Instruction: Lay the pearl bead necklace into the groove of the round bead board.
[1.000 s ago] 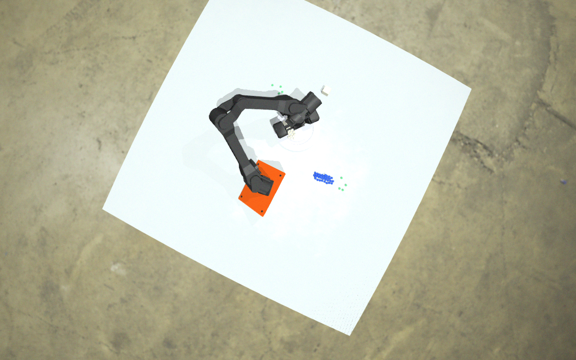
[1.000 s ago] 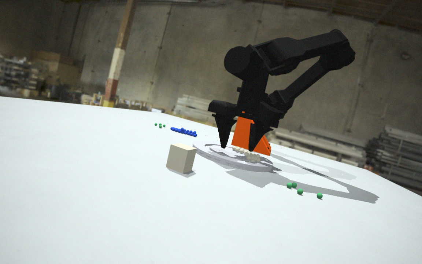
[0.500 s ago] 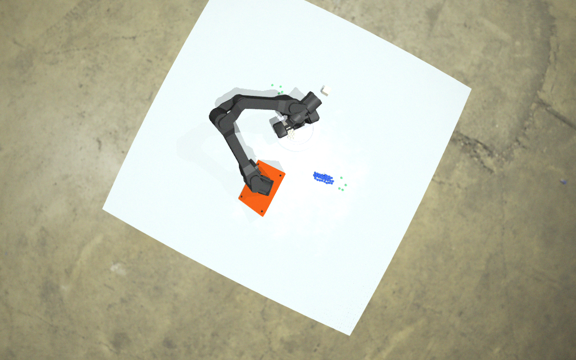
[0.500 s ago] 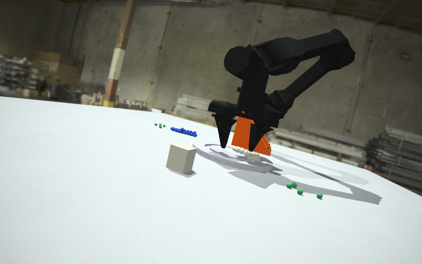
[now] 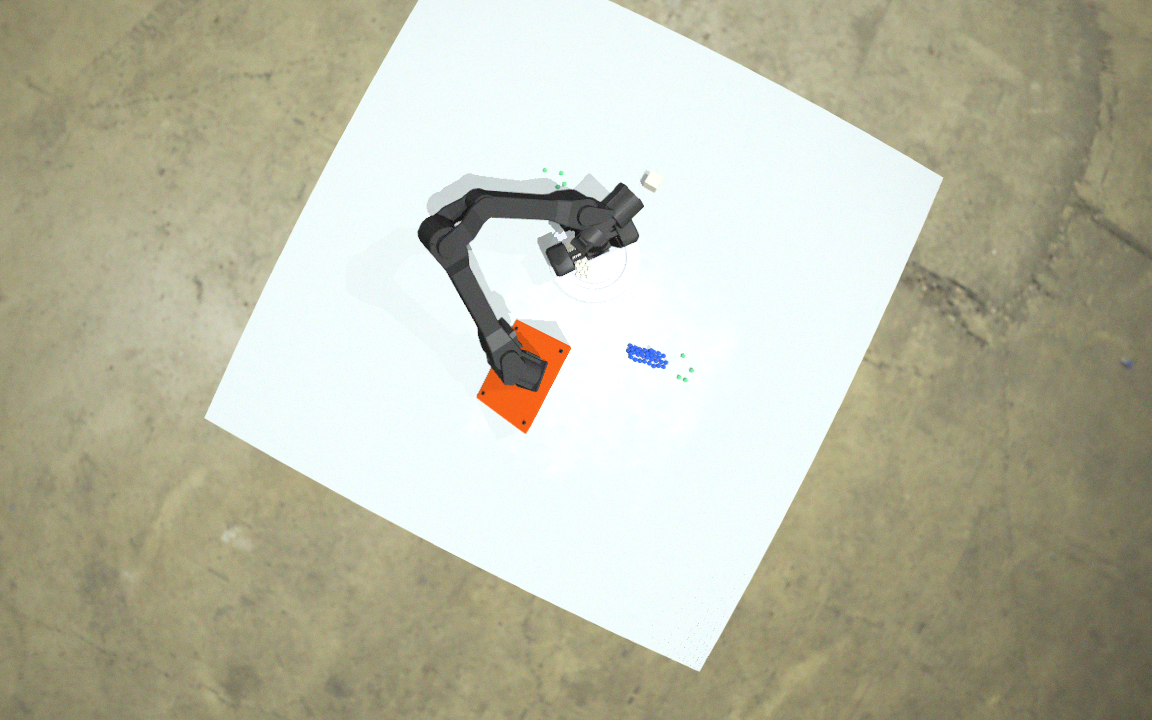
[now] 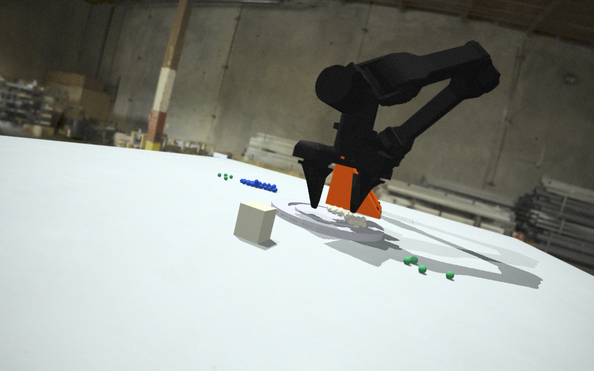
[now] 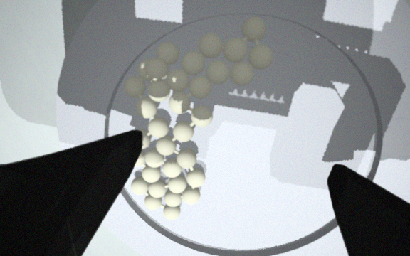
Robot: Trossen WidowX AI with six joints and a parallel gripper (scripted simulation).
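The round bead board lies 1 cm to the right of my gripper tip, 1 cm below it and 1 cm behind it. Round my gripper tip: cream cube (20 cm ahead, 8 cm to the right).
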